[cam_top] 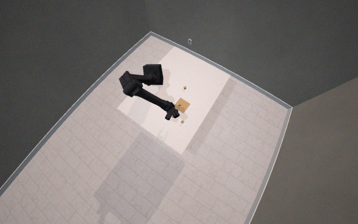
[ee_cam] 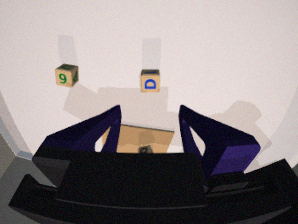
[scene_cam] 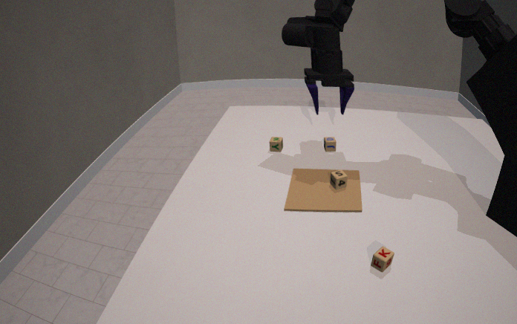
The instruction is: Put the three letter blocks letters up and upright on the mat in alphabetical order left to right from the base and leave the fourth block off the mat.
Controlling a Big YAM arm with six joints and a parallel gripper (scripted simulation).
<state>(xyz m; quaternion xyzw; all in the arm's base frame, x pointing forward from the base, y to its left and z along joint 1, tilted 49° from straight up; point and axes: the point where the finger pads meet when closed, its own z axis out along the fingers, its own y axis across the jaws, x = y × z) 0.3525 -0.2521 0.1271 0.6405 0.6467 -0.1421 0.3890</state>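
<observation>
My gripper is now 16 cm to the right of the mat, 9 cm above it and 6 cm short of it. Round my hand: letter block 16 cm to the left, 8 cm below, 3 cm ahead.
</observation>
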